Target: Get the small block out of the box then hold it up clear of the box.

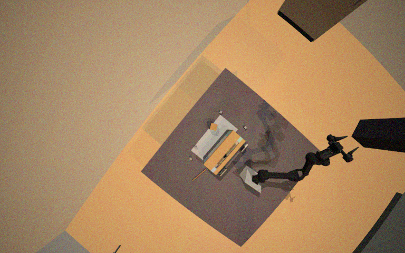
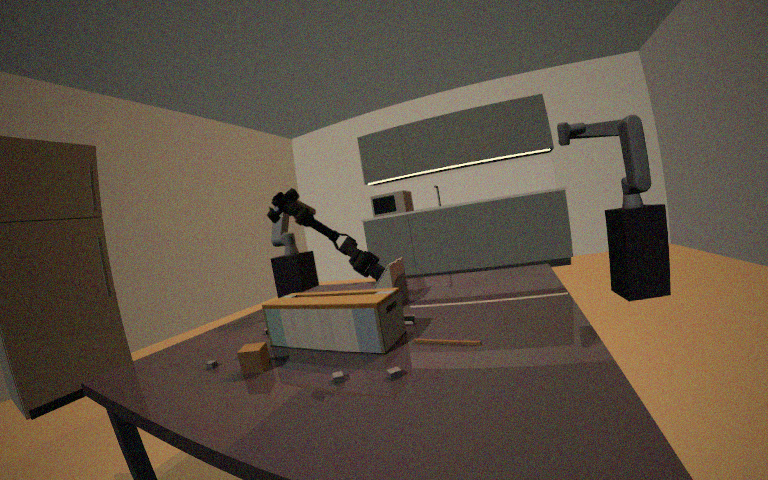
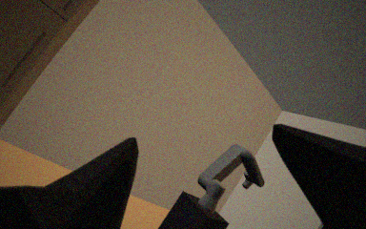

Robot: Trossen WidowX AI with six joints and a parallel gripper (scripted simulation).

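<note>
The box is 530 mm to the left of my gripper tip, 510 mm ahead of it and 450 mm below it. Round my gripper tip: thin orange stick: 850 mm to the left, 590 mm ahead, 500 mm below; then orange block: 740 mm ahead, 480 mm below, 390 mm to the left.
</note>
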